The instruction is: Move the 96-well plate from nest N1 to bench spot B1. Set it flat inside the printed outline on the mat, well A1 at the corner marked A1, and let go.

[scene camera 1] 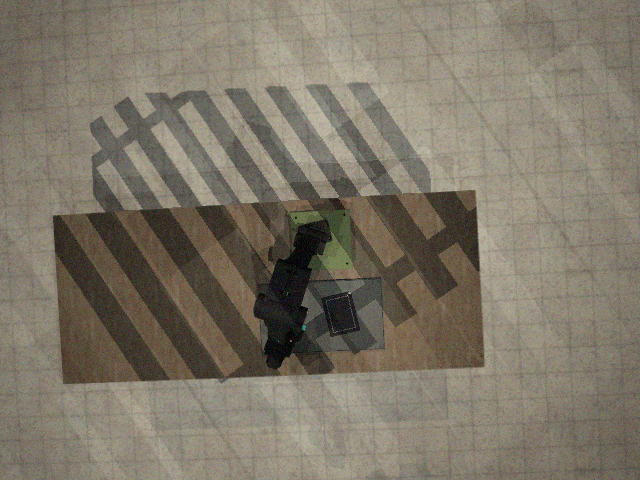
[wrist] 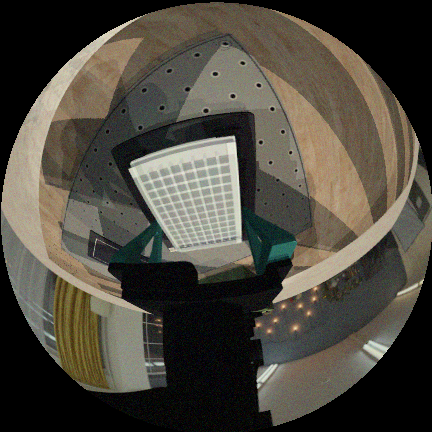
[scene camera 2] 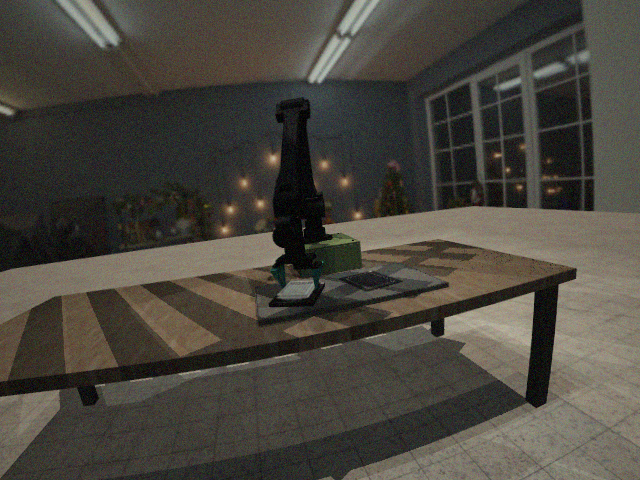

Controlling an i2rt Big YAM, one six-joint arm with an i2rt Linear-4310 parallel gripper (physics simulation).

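Places are measured from the arm's base along level axes (x right, y back, z down), in centimetres.
Pixels of known places: gripper, fingertip midpoint: [wrist: 199,216] [scene camera 2: 300,289]; arm's base at its link origin: [scene camera 1: 315,233] [scene camera 2: 315,240].
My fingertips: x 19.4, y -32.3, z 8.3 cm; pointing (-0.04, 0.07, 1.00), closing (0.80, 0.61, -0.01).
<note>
For each thing: its top centre in the pictures, then the offset to it from my fingertips. "pt": a spot on its surface instead. Level surfaces: height alone.
- white 96-well plate at its top centre: [wrist: 196,213] [scene camera 2: 297,287] dx +1.2, dy -1.6, dz -1.4 cm
- black nest at its top centre: [wrist: 196,207] [scene camera 2: 298,290] dx +1.2, dy -1.5, dz -0.6 cm
- grey mat at its surface level: dz +1.2 cm
- dark pad with the printed white outline, surface spot: [wrist: 104,248] pt dx -19.0, dy -7.6, dz +1.0 cm
- wooden table's at its surface level: dz +2.5 cm
The white 96-well plate [scene camera 2: 297,290] [wrist: 195,195] lies flat in the black nest [scene camera 2: 292,303] [wrist: 247,150] on the grey mat [scene camera 1: 372,289] [scene camera 2: 279,313] [wrist: 235,80]. My gripper [scene camera 2: 298,281] [wrist: 199,216] is open, its teal fingers pointing down on either side of the plate's near end in the wrist view. Whether the fingertips touch the plate I cannot tell. The dark pad with the printed white outline [scene camera 1: 341,314] [scene camera 2: 371,280] [wrist: 104,248] is on the mat, to the right of the nest in the second scene view. The arm hides the plate in the first scene view. The A1 mark is too small to read.
The green block [scene camera 1: 338,253] [scene camera 2: 336,253] stands at the arm's base, behind the mat. Rows of small holes dot the mat. The wooden table's [scene camera 1: 439,330] [scene camera 2: 170,330] front edge runs close beyond the nest. Striped shadows cross the table and mat.
</note>
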